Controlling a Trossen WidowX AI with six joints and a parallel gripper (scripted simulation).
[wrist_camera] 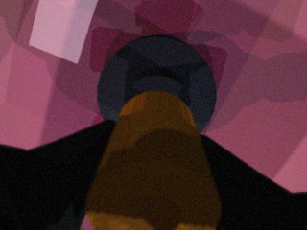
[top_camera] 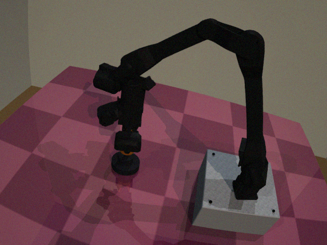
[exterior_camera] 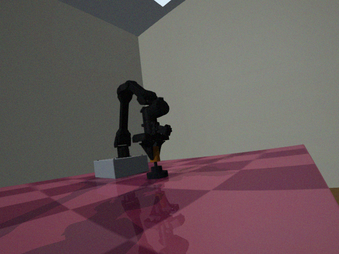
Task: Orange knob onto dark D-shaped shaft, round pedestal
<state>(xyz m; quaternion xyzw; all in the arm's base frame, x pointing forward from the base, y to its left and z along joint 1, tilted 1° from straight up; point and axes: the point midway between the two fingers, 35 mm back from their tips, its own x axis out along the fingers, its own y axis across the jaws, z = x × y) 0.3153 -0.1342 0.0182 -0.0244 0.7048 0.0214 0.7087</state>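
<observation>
Right now my gripper tip is 2 cm below the orange knob. From my gripper tip the other things lie so: round pedestal: 4 cm below.
</observation>
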